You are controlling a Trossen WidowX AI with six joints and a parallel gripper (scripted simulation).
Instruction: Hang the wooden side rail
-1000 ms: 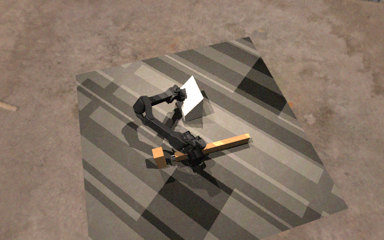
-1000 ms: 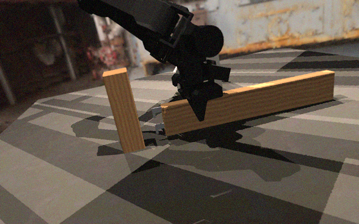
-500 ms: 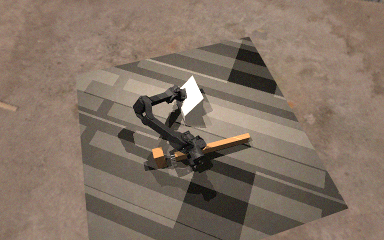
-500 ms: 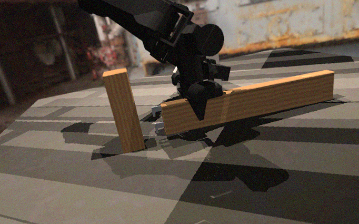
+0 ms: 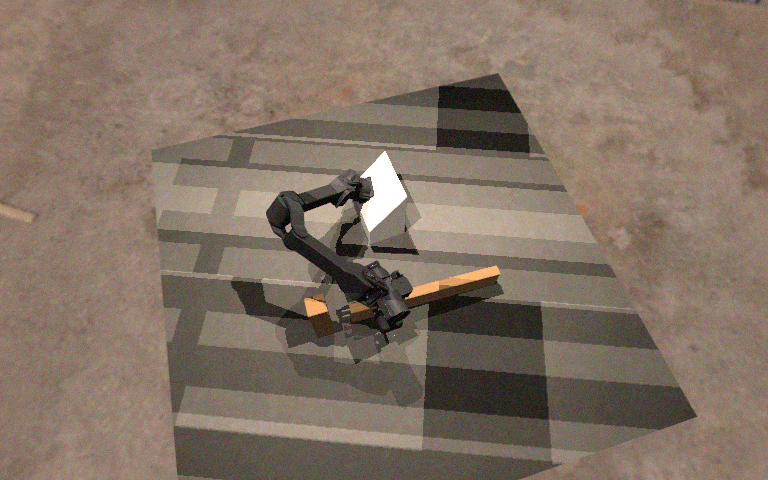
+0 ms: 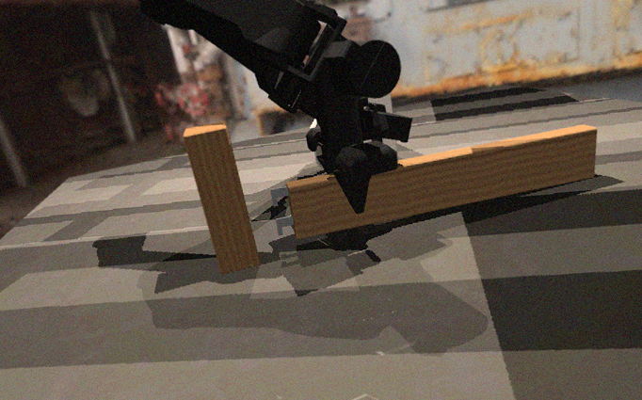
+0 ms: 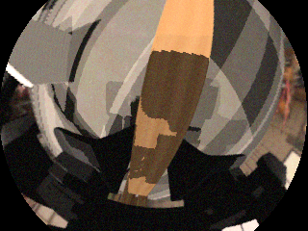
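My gripper tip is 10 mm short of the headboard post, 160 mm to the left of it and 50 mm below it.
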